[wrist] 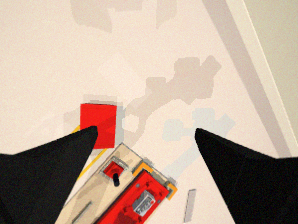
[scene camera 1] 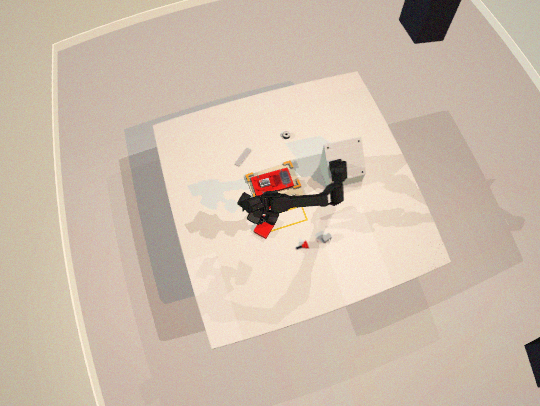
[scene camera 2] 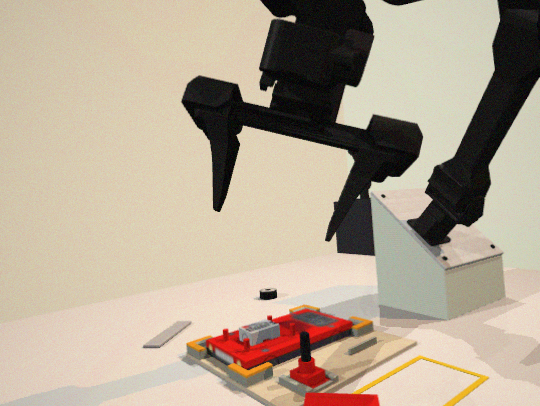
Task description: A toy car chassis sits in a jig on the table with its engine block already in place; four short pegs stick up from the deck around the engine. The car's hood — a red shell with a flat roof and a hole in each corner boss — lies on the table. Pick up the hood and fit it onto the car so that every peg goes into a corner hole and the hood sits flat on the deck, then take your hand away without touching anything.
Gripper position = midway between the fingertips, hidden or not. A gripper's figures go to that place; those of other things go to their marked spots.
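Scene:
Lens distances: my gripper (wrist: 147, 131), 0.12 m from the lens; a red hood (wrist: 103, 116), 0.28 m from the lens.

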